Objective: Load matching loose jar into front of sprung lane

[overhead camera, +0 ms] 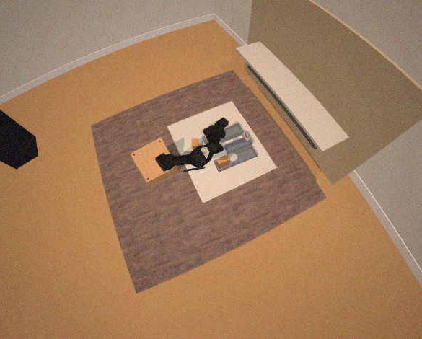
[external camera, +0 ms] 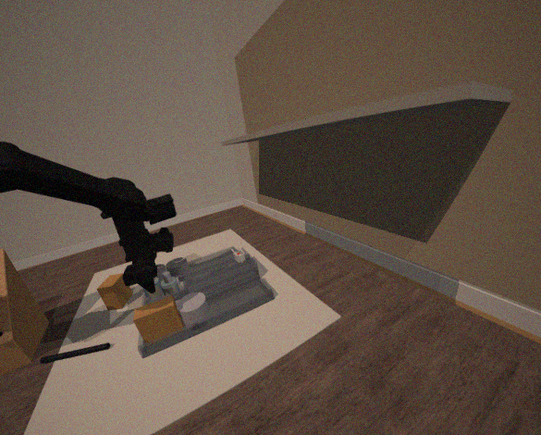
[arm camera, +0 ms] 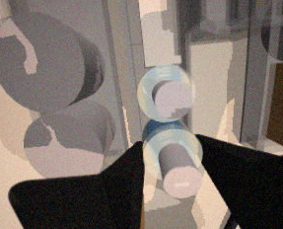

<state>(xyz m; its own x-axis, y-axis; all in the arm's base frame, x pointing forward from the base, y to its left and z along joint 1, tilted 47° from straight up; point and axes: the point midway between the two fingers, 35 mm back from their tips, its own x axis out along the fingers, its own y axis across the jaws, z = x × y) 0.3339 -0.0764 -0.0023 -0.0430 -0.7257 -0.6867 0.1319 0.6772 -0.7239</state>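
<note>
Now: gripper tip 14 cm short of the grey lane rack, 5 cm to the left of it and 2 cm above it. The rest, counted from my gripper tip: black pen 18 cm behind, 6 cm to the right, 4 cm below.
</note>
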